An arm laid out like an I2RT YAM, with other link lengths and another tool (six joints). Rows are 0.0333 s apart.
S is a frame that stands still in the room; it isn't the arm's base.
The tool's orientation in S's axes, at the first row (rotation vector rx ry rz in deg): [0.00, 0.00, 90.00]
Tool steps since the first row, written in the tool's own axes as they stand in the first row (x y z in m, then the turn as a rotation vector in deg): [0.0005, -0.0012, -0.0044, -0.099, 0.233, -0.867]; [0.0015, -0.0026, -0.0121, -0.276, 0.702, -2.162]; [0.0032, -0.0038, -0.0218, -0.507, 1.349, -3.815]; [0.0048, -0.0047, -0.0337, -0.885, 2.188, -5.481]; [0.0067, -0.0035, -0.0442, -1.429, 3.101, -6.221]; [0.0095, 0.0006, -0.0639, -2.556, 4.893, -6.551]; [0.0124, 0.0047, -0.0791, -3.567, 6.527, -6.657]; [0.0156, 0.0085, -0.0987, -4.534, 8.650, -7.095]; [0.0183, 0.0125, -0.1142, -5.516, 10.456, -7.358]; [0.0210, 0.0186, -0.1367, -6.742, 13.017, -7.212]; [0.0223, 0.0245, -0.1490, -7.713, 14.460, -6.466]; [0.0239, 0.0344, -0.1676, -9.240, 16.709, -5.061]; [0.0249, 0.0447, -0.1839, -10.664, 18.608, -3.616]
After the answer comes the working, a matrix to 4 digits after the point.
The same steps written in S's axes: [0.0012, 0.0005, -0.0044, -0.233, -0.099, -0.867]; [0.0026, 0.0015, -0.0121, -0.702, -0.276, -2.162]; [0.0038, 0.0032, -0.0218, -1.349, -0.507, -3.815]; [0.0047, 0.0048, -0.0337, -2.188, -0.885, -5.481]; [0.0035, 0.0067, -0.0442, -3.101, -1.429, -6.221]; [-0.0006, 0.0095, -0.0639, -4.893, -2.556, -6.551]; [-0.0047, 0.0124, -0.0791, -6.527, -3.567, -6.657]; [-0.0085, 0.0156, -0.0987, -8.650, -4.534, -7.095]; [-0.0125, 0.0183, -0.1142, -10.456, -5.516, -7.358]; [-0.0186, 0.0210, -0.1367, -13.017, -6.742, -7.212]; [-0.0245, 0.0223, -0.1490, -14.460, -7.713, -6.466]; [-0.0344, 0.0239, -0.1676, -16.709, -9.240, -5.061]; [-0.0447, 0.0249, -0.1839, -18.608, -10.664, -3.616]
The tool's axes in the first row as the columns of a matrix, in S's axes (rounded; the answer above uses it unrounded):
[0.0000, -1.0000, 0.0000]
[1.0000, 0.0000, 0.0000]
[0.0000, 0.0000, 1.0000]

